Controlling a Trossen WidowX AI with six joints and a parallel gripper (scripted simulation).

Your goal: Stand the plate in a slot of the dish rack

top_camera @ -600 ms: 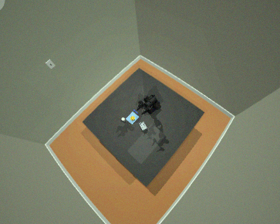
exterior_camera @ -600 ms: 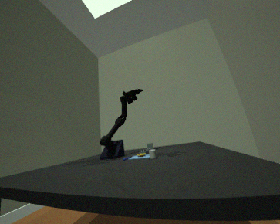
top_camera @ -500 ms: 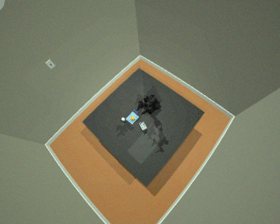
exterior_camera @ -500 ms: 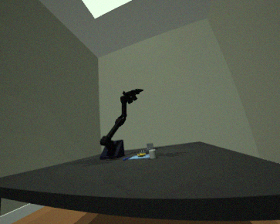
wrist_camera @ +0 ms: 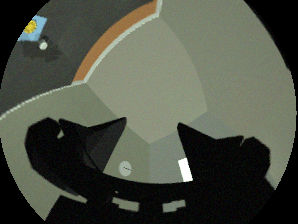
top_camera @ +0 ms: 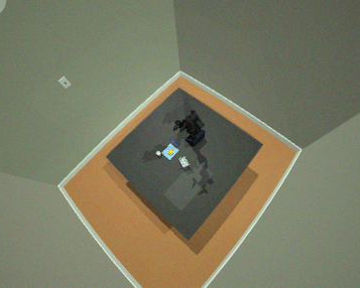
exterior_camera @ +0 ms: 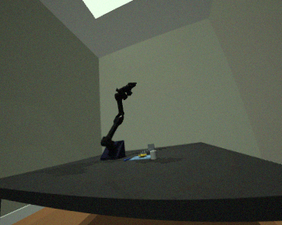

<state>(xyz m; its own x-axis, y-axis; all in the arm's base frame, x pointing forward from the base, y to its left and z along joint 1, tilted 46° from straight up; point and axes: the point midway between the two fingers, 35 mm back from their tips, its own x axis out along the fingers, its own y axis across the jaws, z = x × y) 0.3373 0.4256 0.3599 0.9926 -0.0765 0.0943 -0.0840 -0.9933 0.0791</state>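
Now: the yellow plate 1 cm ahead of my gripper tip, 16 cm to the right of it and 67 cm below it. Also, from my gripper tip: light blue mat: 17 cm to the right, 68 cm below; then white cup: 10 cm ahead, 25 cm to the right, 66 cm below; then dish rack: 1 cm ahead, 4 cm to the left, 66 cm below.
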